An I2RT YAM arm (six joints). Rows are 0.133 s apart.
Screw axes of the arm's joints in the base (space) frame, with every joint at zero. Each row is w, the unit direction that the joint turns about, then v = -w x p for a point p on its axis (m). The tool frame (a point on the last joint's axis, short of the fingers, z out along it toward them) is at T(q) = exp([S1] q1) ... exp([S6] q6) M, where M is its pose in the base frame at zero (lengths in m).
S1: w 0 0 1 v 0 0 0
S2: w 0 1 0 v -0.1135 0 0.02
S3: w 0 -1 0 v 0.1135 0 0.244
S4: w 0 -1 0 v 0.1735 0 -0.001
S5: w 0 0 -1 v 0 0.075 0
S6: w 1 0 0 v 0 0.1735 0
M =
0 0 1 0.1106
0 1 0 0
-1 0 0 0.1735
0 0 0 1
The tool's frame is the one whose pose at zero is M.
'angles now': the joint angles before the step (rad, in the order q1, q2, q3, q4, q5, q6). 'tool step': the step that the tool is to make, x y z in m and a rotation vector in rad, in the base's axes. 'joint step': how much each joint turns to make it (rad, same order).
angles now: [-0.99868, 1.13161, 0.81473, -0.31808, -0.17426, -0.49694]
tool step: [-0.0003, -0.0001, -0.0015, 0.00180, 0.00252, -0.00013]
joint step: [-0.00127, 0.00094, -0.00434, 0.00213, -0.00024, -0.00163]
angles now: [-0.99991, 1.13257, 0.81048, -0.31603, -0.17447, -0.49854]
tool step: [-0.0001, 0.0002, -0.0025, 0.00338, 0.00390, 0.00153]
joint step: [0.00005, 0.00132, -0.00737, 0.00338, -0.00031, -0.00208]
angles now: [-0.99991, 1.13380, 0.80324, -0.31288, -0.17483, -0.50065]
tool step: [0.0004, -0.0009, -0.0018, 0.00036, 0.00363, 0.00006]
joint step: [-0.00042, 0.00564, -0.00306, 0.00598, 0.00134, -0.00261]
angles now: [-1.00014, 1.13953, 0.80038, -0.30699, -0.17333, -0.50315]
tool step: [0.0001, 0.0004, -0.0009, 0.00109, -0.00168, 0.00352]
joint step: [0.00073, -0.00073, -0.00404, 0.00328, -0.00344, -0.00008]
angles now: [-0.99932, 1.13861, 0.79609, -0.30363, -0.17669, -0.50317]
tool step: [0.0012, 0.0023, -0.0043, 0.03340, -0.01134, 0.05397]
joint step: [0.00081, 0.00413, -0.00758, -0.01249, -0.05894, -0.01090]
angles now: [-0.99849, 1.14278, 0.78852, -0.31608, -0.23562, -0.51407]
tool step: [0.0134, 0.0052, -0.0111, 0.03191, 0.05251, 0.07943]
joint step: [0.05624, 0.03965, -0.00011, -0.02449, -0.00137, -0.03527]
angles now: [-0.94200, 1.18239, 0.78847, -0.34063, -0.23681, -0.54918]
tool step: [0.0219, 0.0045, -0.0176, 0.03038, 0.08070, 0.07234]
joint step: [0.08350, 0.08112, 0.00628, -0.00439, 0.03893, -0.02451]
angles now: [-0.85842, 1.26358, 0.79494, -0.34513, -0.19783, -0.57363]
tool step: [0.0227, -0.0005, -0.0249, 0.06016, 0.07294, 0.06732]
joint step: [0.06175, 0.12350, 0.01625, 0.01110, 0.00620, -0.01296]
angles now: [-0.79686, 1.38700, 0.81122, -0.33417, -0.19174, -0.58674]
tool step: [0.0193, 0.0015, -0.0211, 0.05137, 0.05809, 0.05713]
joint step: [0.05122, 0.10691, 0.02255, 0.00556, -0.00049, -0.00709]
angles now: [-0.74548, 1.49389, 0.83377, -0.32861, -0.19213, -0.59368]
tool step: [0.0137, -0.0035, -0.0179, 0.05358, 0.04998, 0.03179]
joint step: [0.02096, 0.10097, 0.03715, -0.01039, -0.01095, -0.00616]
